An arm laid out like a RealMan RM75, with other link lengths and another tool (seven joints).
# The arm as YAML. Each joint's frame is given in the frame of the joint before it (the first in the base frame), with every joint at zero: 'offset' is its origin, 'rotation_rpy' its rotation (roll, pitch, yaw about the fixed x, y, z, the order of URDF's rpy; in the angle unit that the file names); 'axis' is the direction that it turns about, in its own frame. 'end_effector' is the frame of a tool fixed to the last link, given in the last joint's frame.
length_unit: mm
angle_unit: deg
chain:
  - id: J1
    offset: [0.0, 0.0, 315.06]
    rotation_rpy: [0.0, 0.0, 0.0]
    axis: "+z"
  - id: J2
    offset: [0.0, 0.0, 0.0]
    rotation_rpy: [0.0, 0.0, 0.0]
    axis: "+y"
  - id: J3
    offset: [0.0, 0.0, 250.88]
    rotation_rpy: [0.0, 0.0, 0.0]
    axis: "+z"
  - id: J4
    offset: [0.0, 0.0, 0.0]
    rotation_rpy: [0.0, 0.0, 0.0]
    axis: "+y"
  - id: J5
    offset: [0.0, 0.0, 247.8]
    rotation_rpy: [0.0, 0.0, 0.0]
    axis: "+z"
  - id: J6
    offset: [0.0, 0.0, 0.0]
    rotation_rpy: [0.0, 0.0, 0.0]
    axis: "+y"
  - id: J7
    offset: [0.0, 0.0, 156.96]
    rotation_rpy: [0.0, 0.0, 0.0]
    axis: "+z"
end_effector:
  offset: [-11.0, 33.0, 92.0]
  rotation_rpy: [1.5, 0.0, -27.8]
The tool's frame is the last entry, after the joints.
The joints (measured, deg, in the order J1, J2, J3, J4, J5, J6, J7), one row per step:
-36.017 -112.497 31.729 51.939 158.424 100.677 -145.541
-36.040 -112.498 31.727 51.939 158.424 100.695 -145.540
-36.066 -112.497 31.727 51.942 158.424 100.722 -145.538
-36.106 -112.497 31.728 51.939 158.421 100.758 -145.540
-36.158 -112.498 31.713 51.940 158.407 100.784 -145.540
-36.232 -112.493 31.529 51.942 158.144 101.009 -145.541
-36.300 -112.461 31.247 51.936 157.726 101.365 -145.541
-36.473 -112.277 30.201 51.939 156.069 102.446 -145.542
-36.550 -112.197 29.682 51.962 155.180 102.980 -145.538
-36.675 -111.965 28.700 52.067 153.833 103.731 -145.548
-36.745 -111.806 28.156 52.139 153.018 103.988 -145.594
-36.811 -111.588 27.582 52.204 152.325 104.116 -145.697
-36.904 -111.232 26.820 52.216 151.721 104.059 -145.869
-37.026 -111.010 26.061 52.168 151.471 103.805 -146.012
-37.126 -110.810 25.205 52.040 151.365 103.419 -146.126
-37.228 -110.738 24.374 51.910 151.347 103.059 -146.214
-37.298 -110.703 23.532 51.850 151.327 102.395 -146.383
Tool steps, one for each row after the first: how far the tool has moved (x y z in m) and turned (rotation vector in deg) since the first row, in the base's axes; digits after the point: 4 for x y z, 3 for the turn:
0.0002 0.0001 0.0000 -0.015 -0.011 -0.020
0.0004 0.0001 0.0000 -0.035 -0.022 -0.045
0.0007 0.0002 0.0000 -0.067 -0.044 -0.078
0.0012 0.0004 0.0000 -0.071 -0.078 -0.125
0.0031 0.0008 0.0001 -0.008 -0.503 -0.194
0.0057 0.0010 0.0005 0.093 -1.159 -0.260
0.0146 0.0029 0.0030 0.772 -3.480 -0.554
0.0192 0.0040 0.0043 1.146 -4.676 -0.756
0.0257 0.0064 0.0081 2.026 -6.427 -1.066
0.0292 0.0087 0.0106 2.713 -7.339 -1.270
0.0317 0.0113 0.0138 3.524 -8.065 -1.375
0.0332 0.0150 0.0183 4.661 -8.658 -1.348
0.0336 0.0185 0.0216 5.693 -9.013 -1.205
0.0332 0.0219 0.0246 6.787 -9.303 -0.943
0.0328 0.0246 0.0266 7.719 -9.624 -0.661
0.0317 0.0285 0.0288 8.958 -9.799 -0.309

